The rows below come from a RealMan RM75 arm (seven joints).
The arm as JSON. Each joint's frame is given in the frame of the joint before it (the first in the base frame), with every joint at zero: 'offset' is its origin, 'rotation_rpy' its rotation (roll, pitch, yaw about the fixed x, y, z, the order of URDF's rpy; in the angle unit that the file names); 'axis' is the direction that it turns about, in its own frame. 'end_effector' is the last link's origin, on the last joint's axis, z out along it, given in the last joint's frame.
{
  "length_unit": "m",
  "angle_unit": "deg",
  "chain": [
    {
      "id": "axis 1",
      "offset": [
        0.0,
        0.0,
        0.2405
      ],
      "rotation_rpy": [
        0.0,
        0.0,
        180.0
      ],
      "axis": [
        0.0,
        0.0,
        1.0
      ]
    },
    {
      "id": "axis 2",
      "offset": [
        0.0,
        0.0,
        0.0
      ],
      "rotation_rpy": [
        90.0,
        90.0,
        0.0
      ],
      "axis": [
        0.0,
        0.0,
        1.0
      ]
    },
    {
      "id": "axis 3",
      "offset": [
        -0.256,
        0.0,
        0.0
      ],
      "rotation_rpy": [
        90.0,
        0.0,
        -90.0
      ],
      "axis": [
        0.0,
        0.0,
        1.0
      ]
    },
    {
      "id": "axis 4",
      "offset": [
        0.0,
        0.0,
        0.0
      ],
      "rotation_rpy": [
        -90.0,
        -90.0,
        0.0
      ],
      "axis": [
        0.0,
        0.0,
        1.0
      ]
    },
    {
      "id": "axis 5",
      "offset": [
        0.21,
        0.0,
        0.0
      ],
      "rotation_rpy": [
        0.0,
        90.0,
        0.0
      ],
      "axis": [
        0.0,
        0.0,
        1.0
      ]
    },
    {
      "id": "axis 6",
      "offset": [
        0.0,
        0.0,
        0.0
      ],
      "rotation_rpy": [
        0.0,
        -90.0,
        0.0
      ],
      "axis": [
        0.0,
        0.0,
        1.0
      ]
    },
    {
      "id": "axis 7",
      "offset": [
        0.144,
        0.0,
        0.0
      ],
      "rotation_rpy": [
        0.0,
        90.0,
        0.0
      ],
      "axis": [
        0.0,
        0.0,
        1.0
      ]
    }
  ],
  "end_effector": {
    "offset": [
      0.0,
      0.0,
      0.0
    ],
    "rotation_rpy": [
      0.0,
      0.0,
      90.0
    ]
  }
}
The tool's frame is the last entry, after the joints.
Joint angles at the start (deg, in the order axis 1, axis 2, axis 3, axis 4, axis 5, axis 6, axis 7): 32.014 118.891 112.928 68.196 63.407 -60.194 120.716
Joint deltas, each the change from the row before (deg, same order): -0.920 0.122 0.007 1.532 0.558 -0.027 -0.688; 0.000 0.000 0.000 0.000 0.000 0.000 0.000; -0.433 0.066 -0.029 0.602 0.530 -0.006 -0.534; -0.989 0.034 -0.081 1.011 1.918 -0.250 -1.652; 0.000 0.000 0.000 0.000 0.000 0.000 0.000; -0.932 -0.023 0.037 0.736 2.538 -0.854 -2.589; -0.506 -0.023 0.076 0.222 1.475 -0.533 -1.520; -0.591 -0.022 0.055 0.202 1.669 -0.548 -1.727; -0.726 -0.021 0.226 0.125 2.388 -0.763 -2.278; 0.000 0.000 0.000 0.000 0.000 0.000 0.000; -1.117 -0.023 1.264 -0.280 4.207 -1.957 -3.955; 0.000 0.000 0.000 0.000 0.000 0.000 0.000; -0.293 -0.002 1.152 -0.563 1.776 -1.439 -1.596; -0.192 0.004 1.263 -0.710 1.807 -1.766 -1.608; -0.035 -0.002 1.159 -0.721 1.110 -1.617 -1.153; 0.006 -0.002 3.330 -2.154 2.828 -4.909 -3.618
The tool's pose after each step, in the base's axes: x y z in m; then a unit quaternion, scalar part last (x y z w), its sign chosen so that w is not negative. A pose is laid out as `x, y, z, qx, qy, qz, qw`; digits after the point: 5 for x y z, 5 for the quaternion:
0.16084, 0.41167, 0.03714, -0.90933, 0.24220, 0.16812, 0.29359
0.16084, 0.41167, 0.03714, -0.90933, 0.24220, 0.16812, 0.29359
0.16013, 0.41043, 0.03859, -0.90932, 0.23768, 0.17169, 0.29525
0.15871, 0.40705, 0.04141, -0.90989, 0.22704, 0.18235, 0.29548
0.15871, 0.40705, 0.04141, -0.90989, 0.22704, 0.18235, 0.29548
0.15689, 0.40267, 0.04375, -0.91261, 0.21112, 0.19422, 0.29129
0.15649, 0.40018, 0.04486, -0.91389, 0.20293, 0.20095, 0.28852
0.15626, 0.39735, 0.04600, -0.91502, 0.19384, 0.20855, 0.28579
0.15597, 0.39384, 0.04797, -0.91545, 0.18289, 0.22074, 0.28244
0.15597, 0.39384, 0.04797, -0.91545, 0.18289, 0.22074, 0.28244
0.15761, 0.38792, 0.05343, -0.91386, 0.16765, 0.24484, 0.27714
0.15761, 0.38792, 0.05343, -0.91386, 0.16765, 0.24484, 0.27714
0.15962, 0.38538, 0.05653, -0.91238, 0.16427, 0.25694, 0.27306
0.16135, 0.38251, 0.05949, -0.91109, 0.16026, 0.27005, 0.26702
0.16327, 0.38027, 0.06160, -0.91048, 0.15775, 0.27898, 0.26136
0.16829, 0.37322, 0.06728, -0.90923, 0.14466, 0.30355, 0.24543

